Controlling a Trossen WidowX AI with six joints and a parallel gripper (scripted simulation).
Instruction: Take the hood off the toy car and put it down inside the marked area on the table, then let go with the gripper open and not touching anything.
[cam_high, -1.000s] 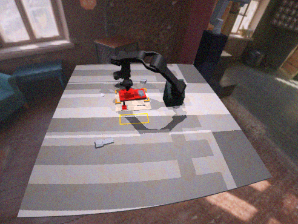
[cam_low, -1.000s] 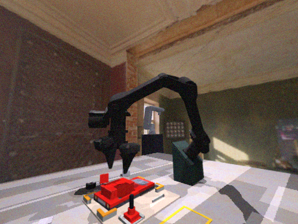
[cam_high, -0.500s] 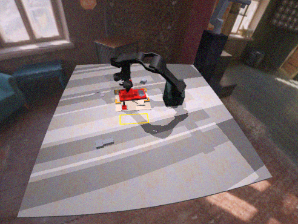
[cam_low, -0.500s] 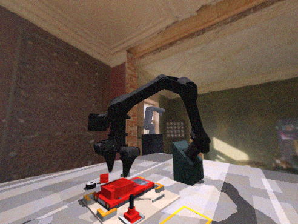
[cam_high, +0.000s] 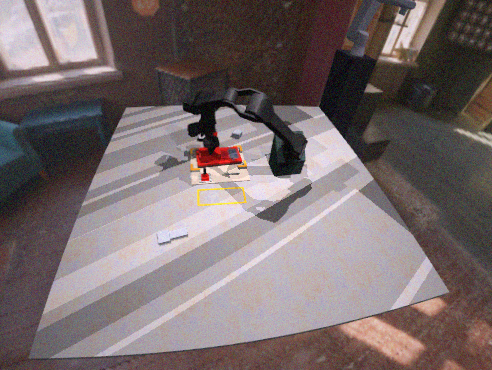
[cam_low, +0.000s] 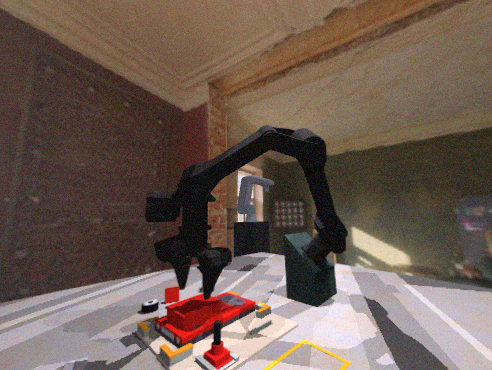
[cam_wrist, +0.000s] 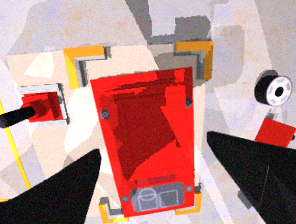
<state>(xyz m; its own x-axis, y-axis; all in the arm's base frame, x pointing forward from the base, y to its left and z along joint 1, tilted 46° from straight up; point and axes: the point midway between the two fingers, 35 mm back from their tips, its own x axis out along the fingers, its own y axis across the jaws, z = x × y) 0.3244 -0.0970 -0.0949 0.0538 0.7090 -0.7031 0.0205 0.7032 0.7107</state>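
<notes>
Now: the hood 3 cm below my gripper tip. The rest, counted from my gripper tip: black wheel 17 cm to the right, 6 cm below, 1 cm ahead.
</notes>
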